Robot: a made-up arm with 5 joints.
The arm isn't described. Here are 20 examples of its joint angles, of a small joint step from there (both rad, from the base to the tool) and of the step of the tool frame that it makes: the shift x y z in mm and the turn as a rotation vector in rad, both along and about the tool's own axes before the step.
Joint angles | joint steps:
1: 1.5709 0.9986 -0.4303 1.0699 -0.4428 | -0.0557 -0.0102 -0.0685 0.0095 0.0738
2: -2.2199 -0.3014 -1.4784 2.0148 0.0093 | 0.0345 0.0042 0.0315 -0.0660 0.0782
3: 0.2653 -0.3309 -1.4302 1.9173 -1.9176 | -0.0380 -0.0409 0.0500 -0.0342 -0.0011
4: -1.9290 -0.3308 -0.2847 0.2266 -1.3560 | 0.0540 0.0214 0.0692 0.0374 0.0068
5: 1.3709 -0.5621 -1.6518 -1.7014 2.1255 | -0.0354 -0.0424 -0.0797 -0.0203 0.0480
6: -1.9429 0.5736 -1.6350 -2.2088 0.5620 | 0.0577 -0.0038 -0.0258 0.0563 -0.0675
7: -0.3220 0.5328 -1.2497 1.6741 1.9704 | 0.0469 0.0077 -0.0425 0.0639 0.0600
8: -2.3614 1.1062 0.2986 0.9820 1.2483 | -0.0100 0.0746 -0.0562 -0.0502 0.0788
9: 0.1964 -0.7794 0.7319 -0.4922 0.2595 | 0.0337 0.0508 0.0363 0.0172 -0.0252
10: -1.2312 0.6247 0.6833 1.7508 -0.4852 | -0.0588 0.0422 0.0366 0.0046 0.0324
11: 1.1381 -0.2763 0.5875 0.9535 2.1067 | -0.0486 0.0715 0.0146 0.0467 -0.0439
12: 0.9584 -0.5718 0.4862 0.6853 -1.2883 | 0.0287 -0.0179 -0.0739 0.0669 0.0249
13: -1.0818 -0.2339 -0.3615 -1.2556 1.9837 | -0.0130 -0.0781 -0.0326 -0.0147 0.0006
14: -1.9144 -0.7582 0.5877 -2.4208 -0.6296 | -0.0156 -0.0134 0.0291 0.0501 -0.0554
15: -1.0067 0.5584 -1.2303 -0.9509 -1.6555 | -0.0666 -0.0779 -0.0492 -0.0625 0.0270
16: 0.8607 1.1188 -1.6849 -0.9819 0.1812 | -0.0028 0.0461 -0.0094 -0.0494 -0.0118
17: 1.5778 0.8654 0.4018 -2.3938 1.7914 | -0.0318 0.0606 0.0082 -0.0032 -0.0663
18: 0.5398 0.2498 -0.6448 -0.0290 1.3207 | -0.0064 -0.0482 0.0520 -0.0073 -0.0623
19: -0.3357 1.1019 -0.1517 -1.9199 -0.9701 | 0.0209 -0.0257 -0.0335 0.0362 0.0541
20: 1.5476 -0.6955 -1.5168 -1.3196 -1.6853 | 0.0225 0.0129 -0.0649 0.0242 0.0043
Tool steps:
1: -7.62 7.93 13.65 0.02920 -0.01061 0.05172
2: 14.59 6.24 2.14 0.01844 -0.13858 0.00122
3: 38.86 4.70 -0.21 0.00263 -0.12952 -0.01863
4: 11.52 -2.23 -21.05 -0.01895 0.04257 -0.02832
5: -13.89 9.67 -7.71 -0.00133 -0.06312 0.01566
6: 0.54 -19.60 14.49 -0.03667 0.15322 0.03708
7: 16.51 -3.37 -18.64 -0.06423 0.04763 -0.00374
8: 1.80 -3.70 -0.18 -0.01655 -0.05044 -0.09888
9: -8.36 17.46 4.63 -0.01152 0.04461 -0.03041
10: -3.62 5.46 -0.21 0.05877 -0.05542 0.02003
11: 5.85 0.54 -1.58 -0.09121 0.06762 0.04033
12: -10.63 7.29 5.08 0.04220 0.10013 0.02185
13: -20.75 3.42 -5.61 0.00474 -0.00753 -0.05709
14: -1.23 1.65 0.93 0.03231 0.07971 0.01201
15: 13.54 36.86 15.34 -0.04936 -0.06278 0.07809
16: 2.79 -14.96 -0.55 0.00188 -0.04051 -0.03130
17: 0.52 -3.72 -5.27 0.04614 0.08208 0.03886
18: -1.75 10.49 -0.45 0.08385 0.03551 0.05040
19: -5.16 -3.13 -2.61 0.01894 0.00057 -0.01915
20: 1.98 -12.50 -12.90 0.08654 0.04808 -0.04014
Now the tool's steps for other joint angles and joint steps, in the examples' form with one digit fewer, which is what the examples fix.
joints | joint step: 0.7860 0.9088 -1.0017 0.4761 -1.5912 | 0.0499 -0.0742 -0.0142 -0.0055 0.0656
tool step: 0.6 8.5 4.6 0.0019 -0.0828 -0.0783
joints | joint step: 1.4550 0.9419 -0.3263 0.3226 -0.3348 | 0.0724 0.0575 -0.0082 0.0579 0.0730
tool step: -7.4 -20.1 -2.4 -0.0101 -0.0031 -0.1236
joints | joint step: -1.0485 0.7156 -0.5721 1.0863 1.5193 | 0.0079 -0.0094 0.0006 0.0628 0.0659
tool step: 4.7 3.8 2.3 -0.0338 -0.0146 0.0243
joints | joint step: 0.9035 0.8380 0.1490 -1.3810 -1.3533 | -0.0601 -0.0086 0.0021 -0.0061 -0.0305
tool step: 18.1 0.0 9.7 0.0002 -0.0358 0.0006
